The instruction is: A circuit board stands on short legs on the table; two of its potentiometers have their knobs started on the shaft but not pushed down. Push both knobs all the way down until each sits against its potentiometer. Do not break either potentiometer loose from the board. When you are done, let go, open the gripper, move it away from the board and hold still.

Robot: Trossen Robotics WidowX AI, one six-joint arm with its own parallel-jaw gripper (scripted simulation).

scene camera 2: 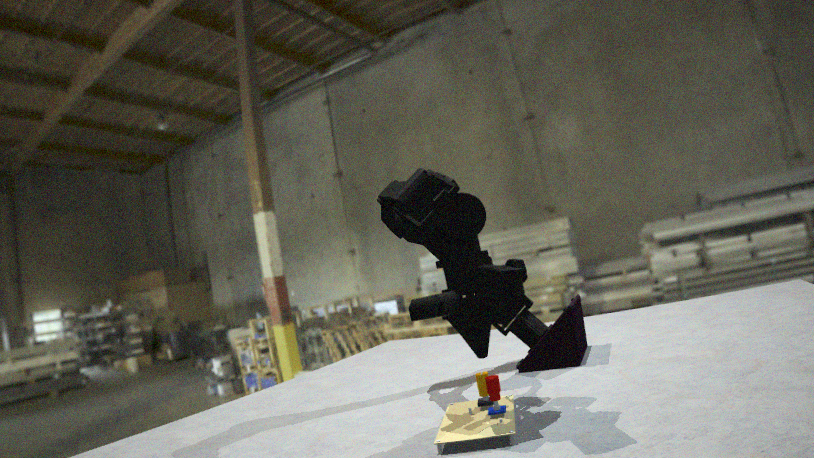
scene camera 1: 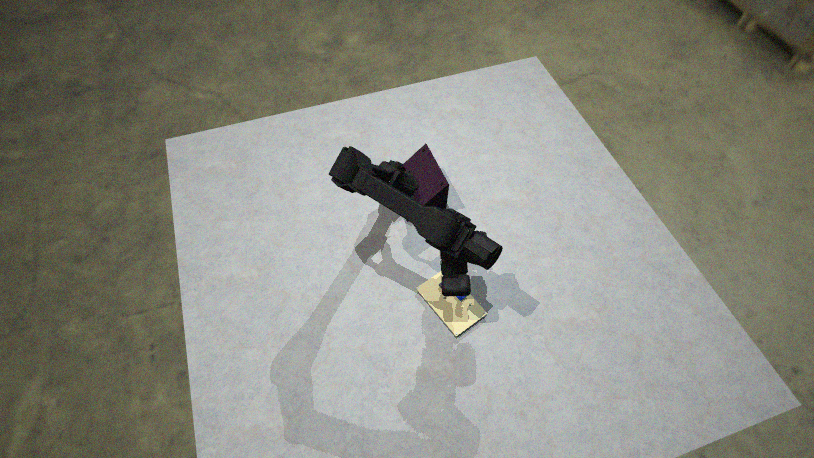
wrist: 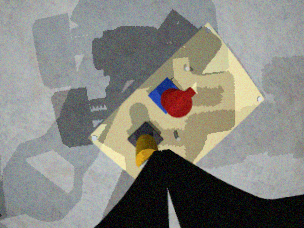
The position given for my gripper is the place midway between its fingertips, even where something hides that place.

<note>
My gripper (scene camera 2: 483,357) is shut and holds nothing. Further things: a red knob (wrist: 178,103).
My gripper is seen too in scene camera 1 (scene camera 1: 453,275) and in the wrist view (wrist: 162,157).
</note>
